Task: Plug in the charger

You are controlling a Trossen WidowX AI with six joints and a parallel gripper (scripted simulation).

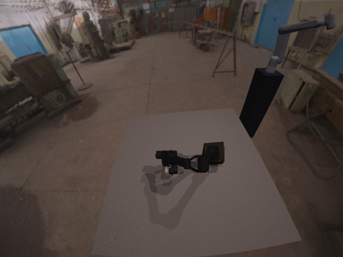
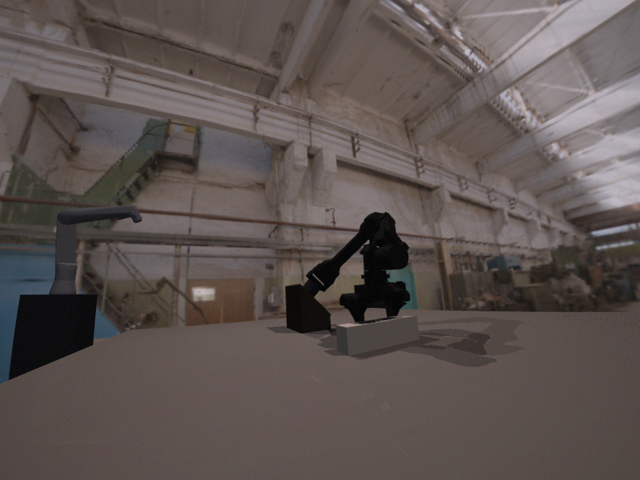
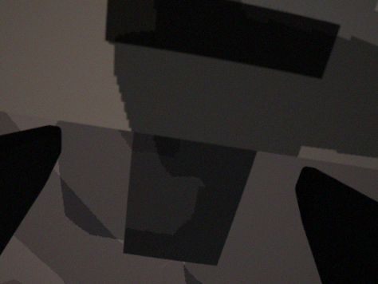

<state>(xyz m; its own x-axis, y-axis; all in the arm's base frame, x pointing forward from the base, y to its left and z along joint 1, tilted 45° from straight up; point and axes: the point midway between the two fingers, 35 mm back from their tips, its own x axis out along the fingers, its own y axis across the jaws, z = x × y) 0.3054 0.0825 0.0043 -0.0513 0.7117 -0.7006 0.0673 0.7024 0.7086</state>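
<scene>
Right now the black two-prong charger is 20 mm ahead of my gripper tip and 10 mm above it.
</scene>
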